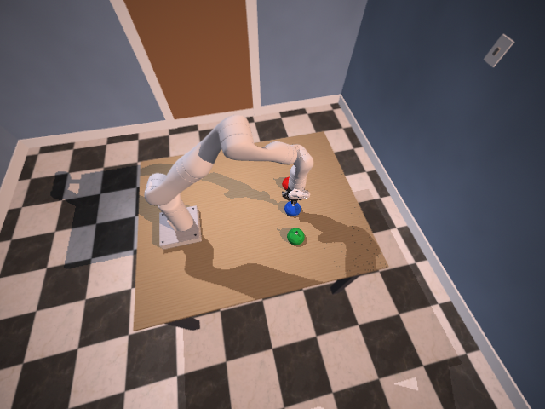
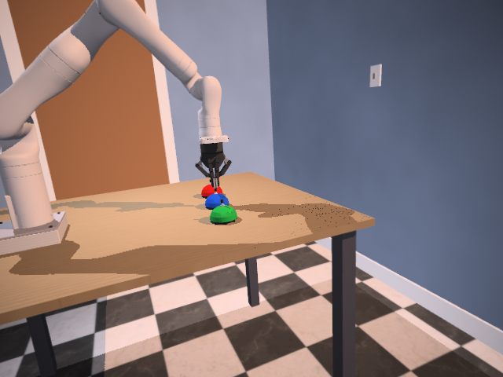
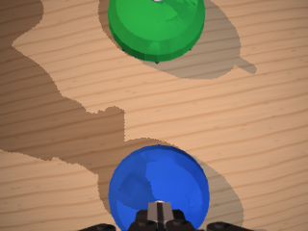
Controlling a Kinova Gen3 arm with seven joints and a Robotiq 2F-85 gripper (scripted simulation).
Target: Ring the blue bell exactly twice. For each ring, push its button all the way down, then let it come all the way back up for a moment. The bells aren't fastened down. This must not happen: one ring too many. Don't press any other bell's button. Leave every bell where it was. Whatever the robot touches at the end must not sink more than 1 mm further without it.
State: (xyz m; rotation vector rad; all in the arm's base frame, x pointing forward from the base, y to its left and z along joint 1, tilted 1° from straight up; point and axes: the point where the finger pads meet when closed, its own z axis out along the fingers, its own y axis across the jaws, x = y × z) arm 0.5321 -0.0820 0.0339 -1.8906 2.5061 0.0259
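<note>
Right now my hand is 4 cm above the blue bell. Also, from my hand: green bell 4 cm behind, 15 cm to the right, 4 cm below; red bell 4 cm ahead, 15 cm to the left, 4 cm below.
</note>
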